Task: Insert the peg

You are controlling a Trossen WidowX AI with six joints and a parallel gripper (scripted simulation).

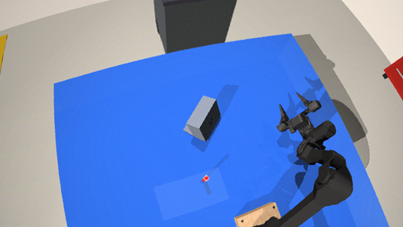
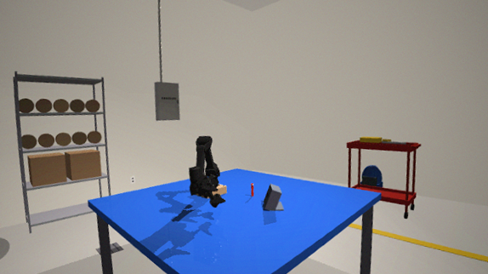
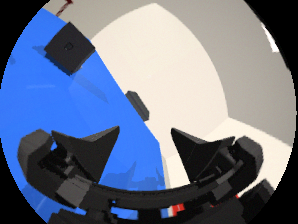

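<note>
The grey panel lies 2 cm ahead of my gripper tip, 33 cm to the left of it and 8 cm below it. From my gripper tip the other things lie so: red peg 20 cm behind, 38 cm to the left, 7 cm below.
</note>
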